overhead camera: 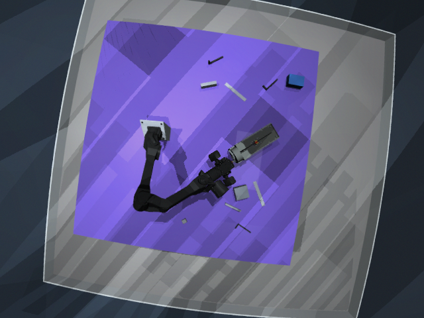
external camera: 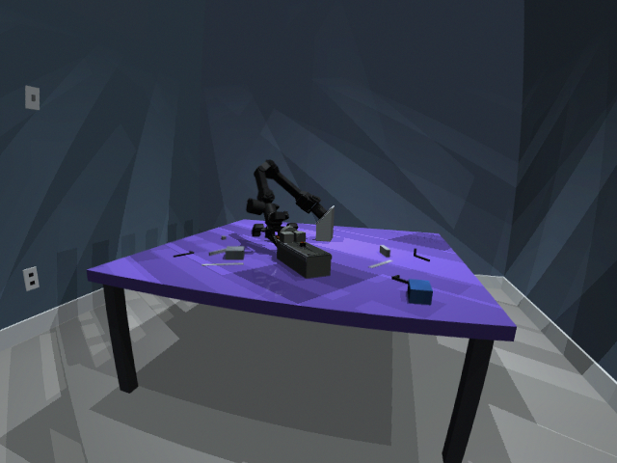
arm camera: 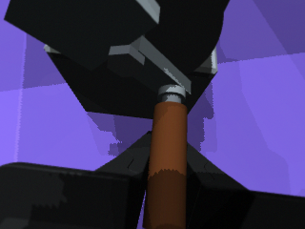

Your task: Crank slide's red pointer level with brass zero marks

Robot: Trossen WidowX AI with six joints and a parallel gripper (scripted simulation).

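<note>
Now: gripper tip 30 mm below the brown crank handle, 20 mm past it and 10 mm to the left of it. Round my gripper tip: dark L-shaped key (360 mm to the right, 90 mm ahead, 40 mm below); then red pointer (120 mm ahead, 110 mm to the left, 40 mm above); then grey block (160 mm to the right, 70 mm ahead, 20 mm below).
</note>
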